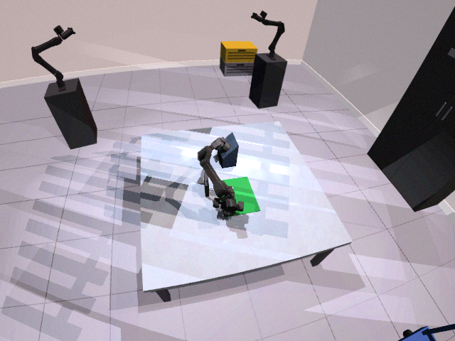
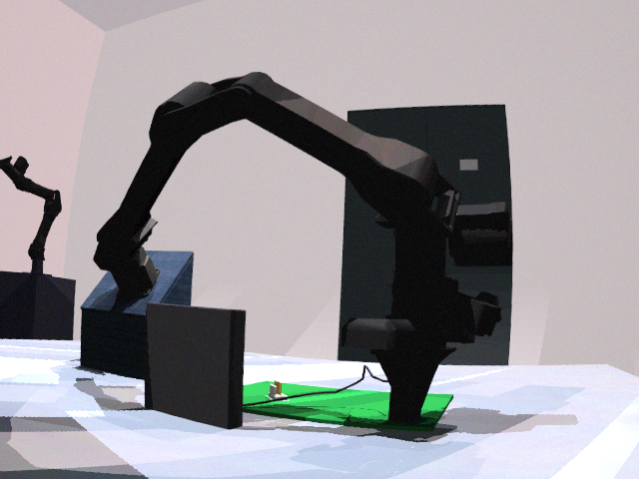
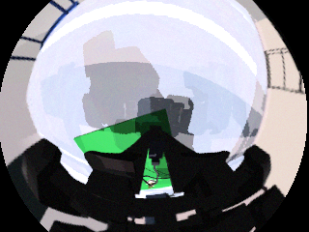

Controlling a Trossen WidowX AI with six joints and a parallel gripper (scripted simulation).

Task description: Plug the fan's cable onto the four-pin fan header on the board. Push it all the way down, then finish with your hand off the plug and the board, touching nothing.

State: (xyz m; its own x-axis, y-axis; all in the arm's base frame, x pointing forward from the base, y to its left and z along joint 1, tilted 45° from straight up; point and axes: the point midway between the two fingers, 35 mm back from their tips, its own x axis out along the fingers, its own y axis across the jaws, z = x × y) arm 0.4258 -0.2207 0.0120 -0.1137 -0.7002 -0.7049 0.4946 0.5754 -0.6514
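My gripper tip is now 11 cm past the green board, 12 cm to the right of it and 3 cm above it. Also, from my gripper tip: black fan block: 22 cm behind, 6 cm to the right, 4 cm above; black plug: 1 cm behind, 1 cm above.
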